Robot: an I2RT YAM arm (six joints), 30 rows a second.
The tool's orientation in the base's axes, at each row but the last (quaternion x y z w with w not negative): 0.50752, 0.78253, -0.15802, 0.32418; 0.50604, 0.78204, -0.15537, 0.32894; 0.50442, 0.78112, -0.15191, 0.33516; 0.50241, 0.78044, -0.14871, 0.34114; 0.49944, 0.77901, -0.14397, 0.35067; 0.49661, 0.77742, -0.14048, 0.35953; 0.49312, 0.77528, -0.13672, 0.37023; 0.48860, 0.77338, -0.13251, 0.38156; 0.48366, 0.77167, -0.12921, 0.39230
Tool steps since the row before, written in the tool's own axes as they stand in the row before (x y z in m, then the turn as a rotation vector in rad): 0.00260, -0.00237, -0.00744, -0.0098, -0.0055, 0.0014; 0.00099, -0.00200, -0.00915, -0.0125, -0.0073, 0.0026; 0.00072, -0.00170, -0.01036, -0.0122, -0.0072, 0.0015; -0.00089, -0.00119, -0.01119, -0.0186, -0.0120, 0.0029; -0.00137, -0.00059, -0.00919, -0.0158, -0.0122, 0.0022; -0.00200, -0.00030, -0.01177, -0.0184, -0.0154, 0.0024; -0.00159, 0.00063, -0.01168, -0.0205, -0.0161, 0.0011; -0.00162, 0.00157, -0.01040, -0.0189, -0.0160, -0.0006; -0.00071, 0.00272, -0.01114, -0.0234, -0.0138, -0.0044
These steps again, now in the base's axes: -0.00542, 0.00506, 0.00357, -0.0018, -0.0100, 0.0051; -0.00532, 0.00507, 0.00588, -0.0022, -0.0133, 0.0058; -0.00554, 0.00570, 0.00690, -0.0026, -0.0124, 0.0064; -0.00511, 0.00529, 0.00857, -0.0046, -0.0198, 0.0093; -0.00387, 0.00408, 0.00742, -0.0058, -0.0176, 0.0078; -0.00470, 0.00529, 0.00962, -0.0079, -0.0209, 0.0090; -0.00420, 0.00599, 0.00926, -0.0085, -0.0219, 0.0113; -0.00307, 0.00571, 0.00844, -0.0096, -0.0198, 0.0113; -0.00289, 0.00735, 0.00835, -0.0086, -0.0194, 0.0175
